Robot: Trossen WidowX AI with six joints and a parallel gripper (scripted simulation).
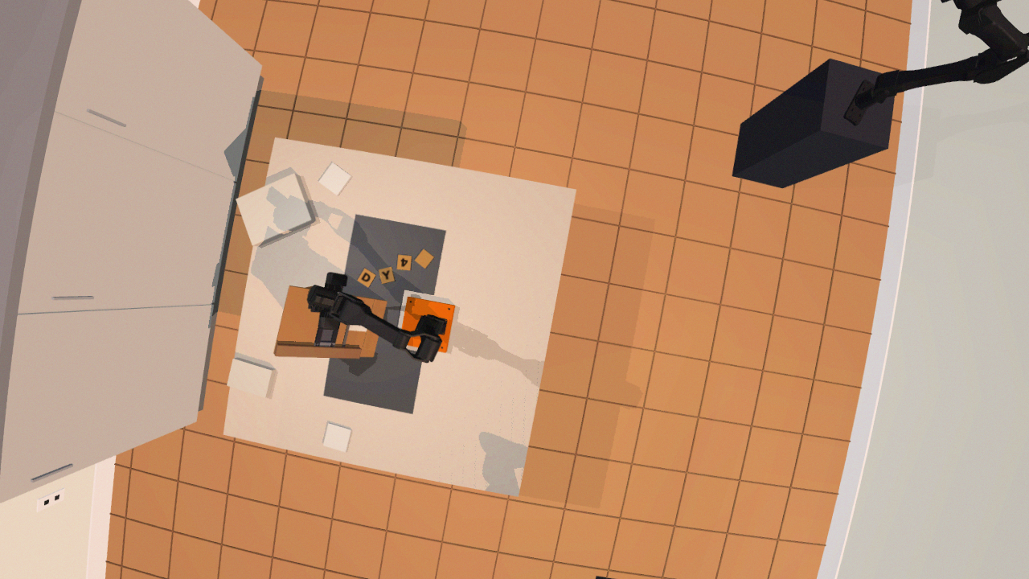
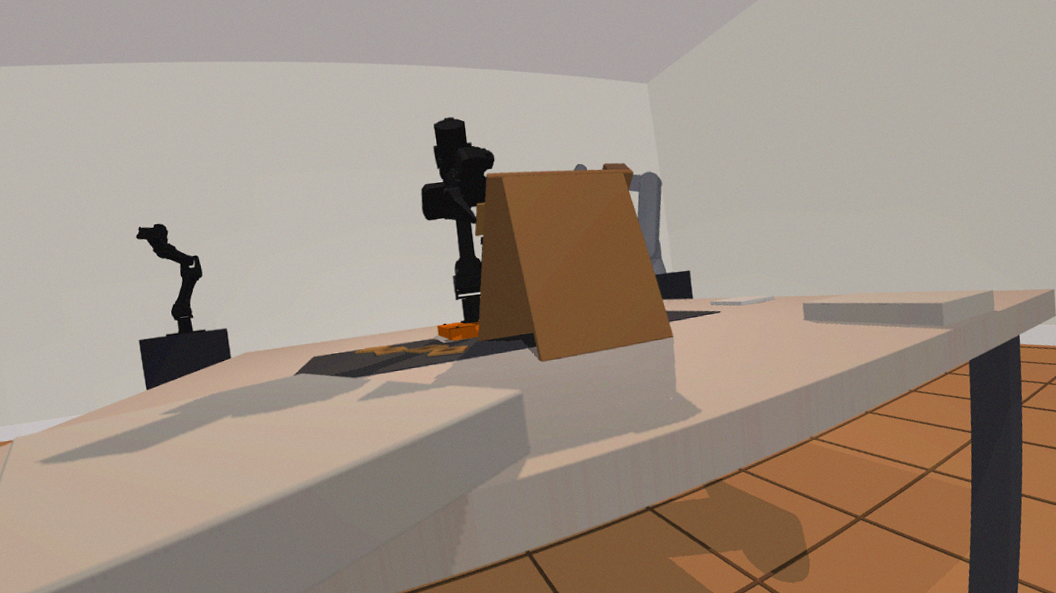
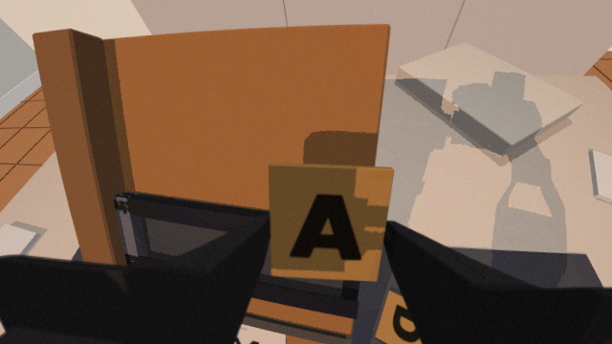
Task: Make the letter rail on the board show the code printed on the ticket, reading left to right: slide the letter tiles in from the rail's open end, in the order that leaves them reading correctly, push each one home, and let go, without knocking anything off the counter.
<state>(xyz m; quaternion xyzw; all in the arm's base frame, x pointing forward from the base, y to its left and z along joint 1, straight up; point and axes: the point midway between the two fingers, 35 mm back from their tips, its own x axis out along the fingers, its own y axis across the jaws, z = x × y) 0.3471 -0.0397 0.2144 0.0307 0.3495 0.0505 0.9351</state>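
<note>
My gripper tip is now 140 mm above the white ticket, 70 mm to the right of it and 70 mm past it. From my gripper tip the other things lie so: tile marked d: 210 mm below, 90 mm to the right, 40 mm behind; tile marked y: 210 mm below, 120 mm to the right, 120 mm behind; blank tile: 260 mm behind, 220 mm to the right, 210 mm below.
</note>
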